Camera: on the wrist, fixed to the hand. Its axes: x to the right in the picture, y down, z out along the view.
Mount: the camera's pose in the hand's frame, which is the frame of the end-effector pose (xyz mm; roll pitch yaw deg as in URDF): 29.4 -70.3 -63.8 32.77 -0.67 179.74
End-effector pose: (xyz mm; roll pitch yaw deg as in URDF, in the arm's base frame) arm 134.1 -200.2 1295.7 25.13 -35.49 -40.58
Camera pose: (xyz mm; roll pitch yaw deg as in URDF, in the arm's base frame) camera 167.1 -276.6 1241.4 7.67 34.77 139.48
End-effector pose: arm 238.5 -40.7 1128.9 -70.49 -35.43 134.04
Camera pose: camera 300.1 15.9 1182.6 102.75 35.45 -46.84
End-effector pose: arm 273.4 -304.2 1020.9 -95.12 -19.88 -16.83
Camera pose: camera 258.6 -359.6 1102.1 127.65 20.20 162.48
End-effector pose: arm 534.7 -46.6 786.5 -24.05 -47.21 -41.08
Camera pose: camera 506.9 -142.0 788.0 56.27 46.70 138.18
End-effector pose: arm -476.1 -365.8 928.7 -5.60 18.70 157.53
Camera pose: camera -455.9 -291.7 865.6 38.48 -19.34 -22.81
